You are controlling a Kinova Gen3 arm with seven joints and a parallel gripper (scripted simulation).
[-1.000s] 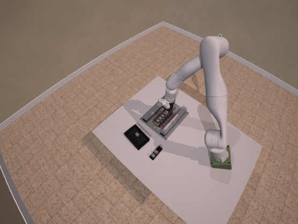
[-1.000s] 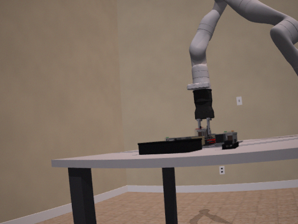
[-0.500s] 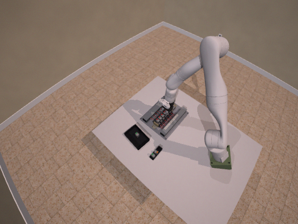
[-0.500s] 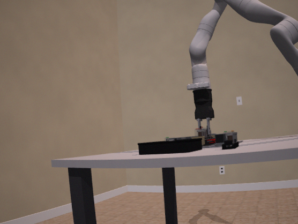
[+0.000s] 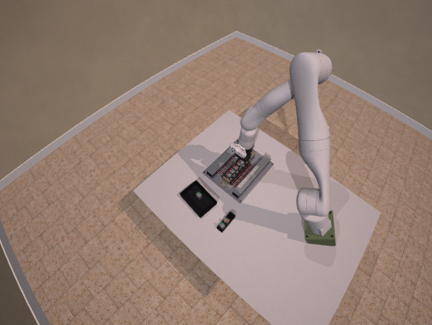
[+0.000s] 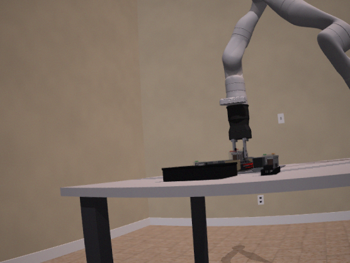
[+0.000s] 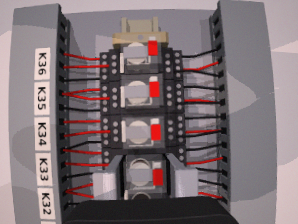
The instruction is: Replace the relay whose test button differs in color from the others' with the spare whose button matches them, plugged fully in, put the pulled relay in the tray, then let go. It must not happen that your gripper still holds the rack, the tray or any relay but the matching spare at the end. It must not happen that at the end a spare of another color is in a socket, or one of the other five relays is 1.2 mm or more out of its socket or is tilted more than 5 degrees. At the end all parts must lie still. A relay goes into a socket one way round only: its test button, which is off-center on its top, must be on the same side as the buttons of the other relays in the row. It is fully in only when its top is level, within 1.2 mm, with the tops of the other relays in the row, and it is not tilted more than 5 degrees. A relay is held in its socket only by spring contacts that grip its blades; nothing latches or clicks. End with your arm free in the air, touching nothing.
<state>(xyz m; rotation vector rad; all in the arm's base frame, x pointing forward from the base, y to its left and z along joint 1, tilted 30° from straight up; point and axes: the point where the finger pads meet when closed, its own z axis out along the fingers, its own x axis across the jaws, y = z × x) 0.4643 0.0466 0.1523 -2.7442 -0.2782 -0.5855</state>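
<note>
Now: hand 10 mm to the left of the relay panel and 60 mm above it. From my hand the other things lie so: spare holder 210 mm behind, 220 mm to the left, 50 mm below; then red wiring 50 mm behind, 40 mm below; then black tray 40 mm behind, 280 mm to the left, 50 mm below.
</note>
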